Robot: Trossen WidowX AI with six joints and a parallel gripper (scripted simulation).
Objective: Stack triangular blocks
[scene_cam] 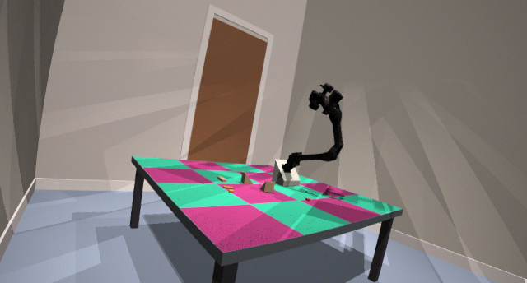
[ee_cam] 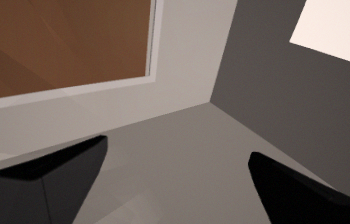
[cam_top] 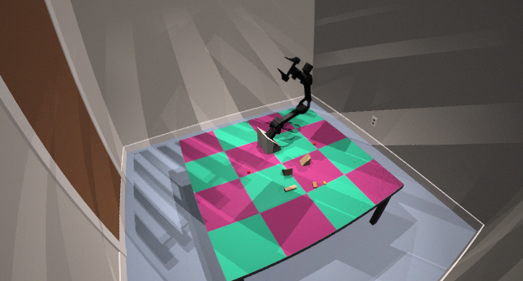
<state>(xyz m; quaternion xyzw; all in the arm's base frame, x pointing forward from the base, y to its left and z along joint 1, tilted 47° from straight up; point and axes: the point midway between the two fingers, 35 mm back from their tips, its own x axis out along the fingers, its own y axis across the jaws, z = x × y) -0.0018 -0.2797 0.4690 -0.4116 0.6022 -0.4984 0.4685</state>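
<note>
My gripper tip is now 630 mm above the triangular block, 340 mm short of it and 130 mm to the left of it. Also, from my gripper tip: flat wooden bar (640 mm below, 470 mm ahead, 190 mm to the right); tiny red piece (640 mm below, 360 mm to the right, 210 mm ahead).
</note>
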